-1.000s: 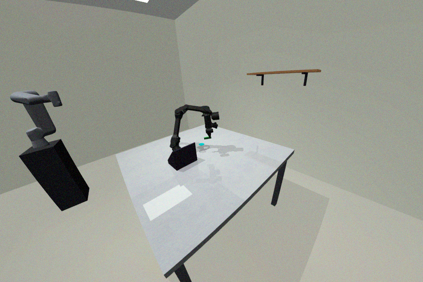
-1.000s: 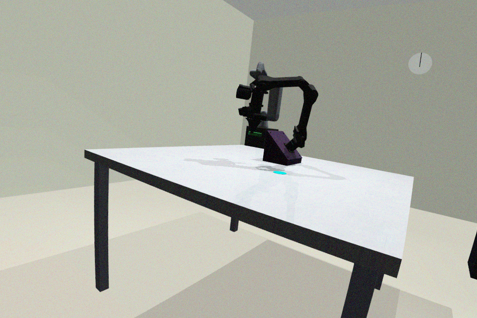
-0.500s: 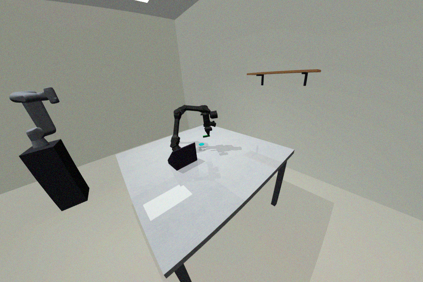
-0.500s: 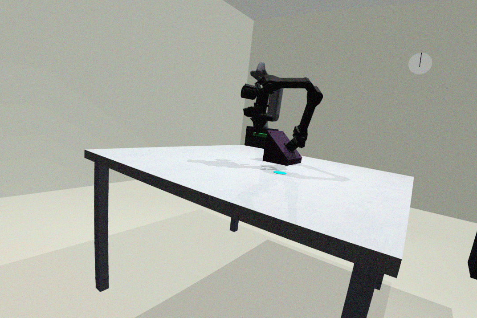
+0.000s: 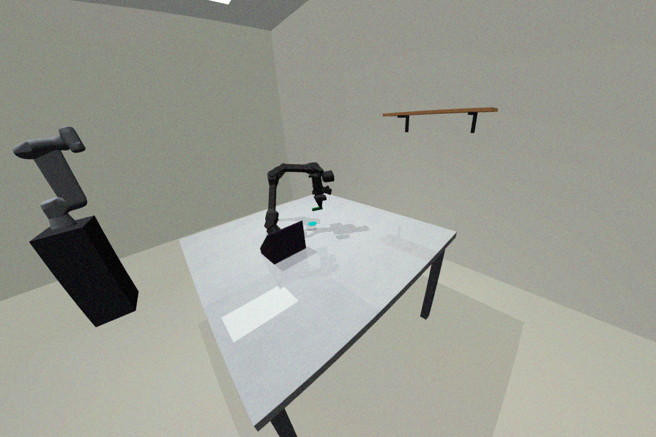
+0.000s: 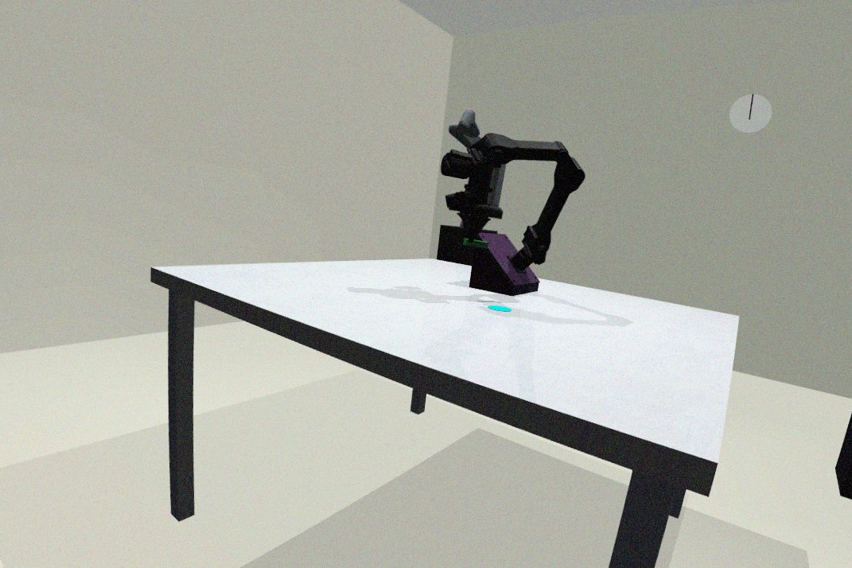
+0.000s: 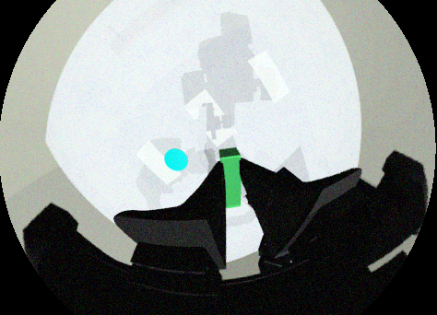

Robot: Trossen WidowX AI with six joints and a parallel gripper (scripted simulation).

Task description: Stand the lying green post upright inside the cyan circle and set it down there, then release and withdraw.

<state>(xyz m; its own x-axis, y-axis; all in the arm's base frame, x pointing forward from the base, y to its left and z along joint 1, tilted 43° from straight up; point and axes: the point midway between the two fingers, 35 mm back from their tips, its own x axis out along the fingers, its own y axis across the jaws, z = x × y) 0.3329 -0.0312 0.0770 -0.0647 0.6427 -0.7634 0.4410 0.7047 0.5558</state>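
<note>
My gripper tip is 150 mm above the cyan circle and 120 mm to the right of it. Round my gripper tip: green post (20 mm behind, 10 mm to the left).
</note>
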